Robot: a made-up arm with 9 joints. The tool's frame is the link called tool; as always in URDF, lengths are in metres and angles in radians. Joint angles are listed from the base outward. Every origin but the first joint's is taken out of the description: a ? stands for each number. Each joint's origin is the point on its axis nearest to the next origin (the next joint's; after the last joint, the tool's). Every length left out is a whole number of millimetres.
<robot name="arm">
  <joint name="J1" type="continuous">
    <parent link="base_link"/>
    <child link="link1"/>
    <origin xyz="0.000 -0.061 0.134" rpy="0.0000 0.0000 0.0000"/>
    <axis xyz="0 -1 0"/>
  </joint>
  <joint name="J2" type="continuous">
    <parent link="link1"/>
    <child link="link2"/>
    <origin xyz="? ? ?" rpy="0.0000 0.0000 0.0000"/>
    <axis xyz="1 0 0"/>
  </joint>
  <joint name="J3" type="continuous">
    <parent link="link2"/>
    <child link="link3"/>
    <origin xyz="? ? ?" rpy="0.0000 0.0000 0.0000"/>
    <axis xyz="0 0 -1"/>
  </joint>
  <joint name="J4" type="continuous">
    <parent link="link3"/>
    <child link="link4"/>
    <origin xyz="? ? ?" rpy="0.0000 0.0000 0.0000"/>
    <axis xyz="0 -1 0"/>
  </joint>
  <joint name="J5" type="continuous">
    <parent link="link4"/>
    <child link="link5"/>
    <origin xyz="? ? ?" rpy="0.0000 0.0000 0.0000"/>
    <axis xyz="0 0 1"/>
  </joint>
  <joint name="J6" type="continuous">
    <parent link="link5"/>
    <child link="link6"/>
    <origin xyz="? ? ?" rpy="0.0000 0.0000 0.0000"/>
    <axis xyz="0 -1 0"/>
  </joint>
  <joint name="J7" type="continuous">
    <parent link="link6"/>
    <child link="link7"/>
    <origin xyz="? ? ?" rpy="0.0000 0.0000 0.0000"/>
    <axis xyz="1 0 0"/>
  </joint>
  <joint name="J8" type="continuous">
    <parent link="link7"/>
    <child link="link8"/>
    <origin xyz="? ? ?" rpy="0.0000 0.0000 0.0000"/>
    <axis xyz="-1 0 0"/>
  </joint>
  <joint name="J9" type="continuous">
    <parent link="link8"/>
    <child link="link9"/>
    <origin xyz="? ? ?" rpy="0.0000 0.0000 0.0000"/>
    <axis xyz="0 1 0"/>
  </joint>
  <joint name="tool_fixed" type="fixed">
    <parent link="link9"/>
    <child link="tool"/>
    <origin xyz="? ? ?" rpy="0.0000 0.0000 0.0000"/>
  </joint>
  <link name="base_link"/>
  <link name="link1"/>
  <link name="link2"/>
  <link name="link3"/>
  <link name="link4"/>
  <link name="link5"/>
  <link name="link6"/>
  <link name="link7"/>
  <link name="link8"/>
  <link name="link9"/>
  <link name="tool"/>
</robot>
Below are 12 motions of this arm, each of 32 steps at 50 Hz.
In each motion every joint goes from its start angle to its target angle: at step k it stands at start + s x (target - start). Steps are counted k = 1, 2, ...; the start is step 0. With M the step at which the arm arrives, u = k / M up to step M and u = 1 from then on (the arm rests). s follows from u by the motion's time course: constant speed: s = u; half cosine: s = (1 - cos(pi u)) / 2; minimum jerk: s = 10 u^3 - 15 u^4 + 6 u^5.
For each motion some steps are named. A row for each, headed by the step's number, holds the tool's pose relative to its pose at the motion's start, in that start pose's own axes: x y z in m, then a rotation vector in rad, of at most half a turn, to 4 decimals.
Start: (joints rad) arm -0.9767 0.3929 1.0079 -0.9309 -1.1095 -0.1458 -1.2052 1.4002 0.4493
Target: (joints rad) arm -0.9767 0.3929 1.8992 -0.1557 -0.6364 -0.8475 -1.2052 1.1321 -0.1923
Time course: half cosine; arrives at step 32
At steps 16, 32:
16: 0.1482 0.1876 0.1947 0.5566 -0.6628 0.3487
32: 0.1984 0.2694 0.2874 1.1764 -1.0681 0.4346

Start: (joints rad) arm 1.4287 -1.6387 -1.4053 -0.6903 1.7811 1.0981 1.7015 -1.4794 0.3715
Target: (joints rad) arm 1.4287 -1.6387 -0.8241 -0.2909 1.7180 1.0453 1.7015 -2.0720 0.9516
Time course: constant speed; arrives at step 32
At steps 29, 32:
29: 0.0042 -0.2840 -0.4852 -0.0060 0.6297 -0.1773
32: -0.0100 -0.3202 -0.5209 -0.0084 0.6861 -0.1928

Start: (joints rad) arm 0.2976 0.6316 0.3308 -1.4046 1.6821 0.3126 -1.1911 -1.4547 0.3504
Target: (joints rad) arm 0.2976 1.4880 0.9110 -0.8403 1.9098 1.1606 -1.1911 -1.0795 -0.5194
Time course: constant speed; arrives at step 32
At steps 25, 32:
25: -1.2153 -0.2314 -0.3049 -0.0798 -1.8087 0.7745
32: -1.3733 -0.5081 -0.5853 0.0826 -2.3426 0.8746

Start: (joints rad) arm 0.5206 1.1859 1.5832 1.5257 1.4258 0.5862 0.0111 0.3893 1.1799
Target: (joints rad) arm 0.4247 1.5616 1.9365 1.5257 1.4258 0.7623 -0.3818 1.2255 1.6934
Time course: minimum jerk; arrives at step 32
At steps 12, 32:
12: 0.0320 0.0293 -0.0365 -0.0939 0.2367 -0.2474
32: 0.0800 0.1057 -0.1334 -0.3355 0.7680 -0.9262

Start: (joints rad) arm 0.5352 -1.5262 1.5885 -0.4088 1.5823 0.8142 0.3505 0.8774 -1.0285
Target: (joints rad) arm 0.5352 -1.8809 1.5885 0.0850 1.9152 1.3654 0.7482 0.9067 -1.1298
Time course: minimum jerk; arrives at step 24
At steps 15, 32:
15: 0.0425 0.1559 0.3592 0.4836 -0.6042 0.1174
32: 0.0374 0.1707 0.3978 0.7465 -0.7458 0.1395

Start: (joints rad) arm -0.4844 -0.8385 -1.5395 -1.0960 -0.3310 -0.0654 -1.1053 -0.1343 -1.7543
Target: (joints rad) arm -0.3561 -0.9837 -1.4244 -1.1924 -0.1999 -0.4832 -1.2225 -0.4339 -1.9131
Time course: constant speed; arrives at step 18
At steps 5, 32:
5: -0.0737 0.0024 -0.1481 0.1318 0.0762 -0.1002
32: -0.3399 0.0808 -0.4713 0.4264 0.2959 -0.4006

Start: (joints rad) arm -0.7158 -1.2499 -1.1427 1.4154 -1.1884 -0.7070 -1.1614 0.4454 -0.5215
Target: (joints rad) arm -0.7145 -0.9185 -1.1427 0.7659 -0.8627 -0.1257 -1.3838 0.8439 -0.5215
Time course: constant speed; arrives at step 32
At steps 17, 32:
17: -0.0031 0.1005 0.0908 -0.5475 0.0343 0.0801
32: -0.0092 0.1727 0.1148 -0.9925 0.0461 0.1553

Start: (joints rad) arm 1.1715 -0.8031 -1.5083 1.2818 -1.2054 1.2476 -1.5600 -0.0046 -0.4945
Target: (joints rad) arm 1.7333 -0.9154 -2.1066 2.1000 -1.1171 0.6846 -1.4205 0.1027 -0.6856
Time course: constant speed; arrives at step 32
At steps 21, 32:
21: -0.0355 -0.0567 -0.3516 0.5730 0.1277 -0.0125
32: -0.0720 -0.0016 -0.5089 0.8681 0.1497 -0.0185

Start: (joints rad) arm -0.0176 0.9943 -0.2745 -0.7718 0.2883 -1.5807 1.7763 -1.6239 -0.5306
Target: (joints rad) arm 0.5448 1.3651 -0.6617 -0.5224 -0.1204 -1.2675 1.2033 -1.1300 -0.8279
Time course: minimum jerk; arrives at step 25
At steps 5, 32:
5: -0.0295 0.0218 -0.0280 -0.0621 0.0366 0.0616
32: -0.9033 -0.1333 -0.2737 -0.7876 0.5731 1.4066

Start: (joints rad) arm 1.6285 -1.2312 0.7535 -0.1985 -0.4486 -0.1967 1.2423 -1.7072 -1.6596
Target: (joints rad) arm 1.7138 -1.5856 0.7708 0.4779 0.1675 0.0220 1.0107 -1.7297 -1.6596
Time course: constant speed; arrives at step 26
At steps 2, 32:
2: -0.0367 0.0016 -0.0285 -0.0194 0.0955 0.0106
32: -0.7005 -0.0170 0.1035 -0.0961 1.2789 0.3725

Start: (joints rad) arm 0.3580 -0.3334 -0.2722 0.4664 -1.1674 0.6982 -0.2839 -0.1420 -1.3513
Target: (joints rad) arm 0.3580 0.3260 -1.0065 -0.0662 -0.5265 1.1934 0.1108 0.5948 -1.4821
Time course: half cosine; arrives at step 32
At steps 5, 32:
5: -0.0061 -0.0209 -0.0301 0.0509 0.0122 -0.0111
32: -0.5518 -0.6453 -0.4199 0.5229 -0.0860 -0.7702

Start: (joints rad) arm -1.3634 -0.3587 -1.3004 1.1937 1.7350 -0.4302 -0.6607 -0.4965 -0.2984
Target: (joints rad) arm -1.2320 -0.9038 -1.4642 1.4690 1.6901 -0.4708 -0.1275 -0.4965 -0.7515
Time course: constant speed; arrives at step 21
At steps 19, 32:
19: 0.0694 -0.2611 0.0520 0.6453 -0.3972 -0.0760
32: 0.0762 -0.2977 0.0394 0.7133 -0.4295 -0.1054

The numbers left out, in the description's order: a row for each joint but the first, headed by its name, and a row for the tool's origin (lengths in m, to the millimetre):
J2: -0.029 0.000 -0.109
J3: 0.000 -0.071 0.067
J4: 0.268 0.064 0.000
J5: -0.060 0.000 0.107
J6: 0.070 -0.179 0.000
J7: 0.197 0.000 0.290
J8: 0.000 -0.062 0.303
J9: 0.000 0.074 0.318
tool: 0.232 0.000 -0.091

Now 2 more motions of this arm.
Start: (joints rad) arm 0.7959 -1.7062 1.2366 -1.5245 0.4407 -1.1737 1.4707 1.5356 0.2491
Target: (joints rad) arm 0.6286 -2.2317 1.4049 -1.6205 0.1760 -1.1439 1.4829 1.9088 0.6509
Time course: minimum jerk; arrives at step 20
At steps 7, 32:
7: -0.0735 -0.0214 -0.0882 0.0103 0.0065 -0.0826
32: -0.2366 -0.0137 -0.4005 0.0559 0.0293 -0.3509

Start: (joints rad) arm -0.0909 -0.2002 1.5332 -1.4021 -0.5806 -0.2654 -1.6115 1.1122 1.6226
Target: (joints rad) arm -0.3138 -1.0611 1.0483 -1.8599 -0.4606 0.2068 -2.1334 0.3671 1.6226
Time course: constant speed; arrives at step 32
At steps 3, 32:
3: -0.0209 0.0018 -0.0566 0.0322 0.0996 -0.0003
32: -0.3740 0.0755 -0.3157 0.2247 1.0665 -0.0914

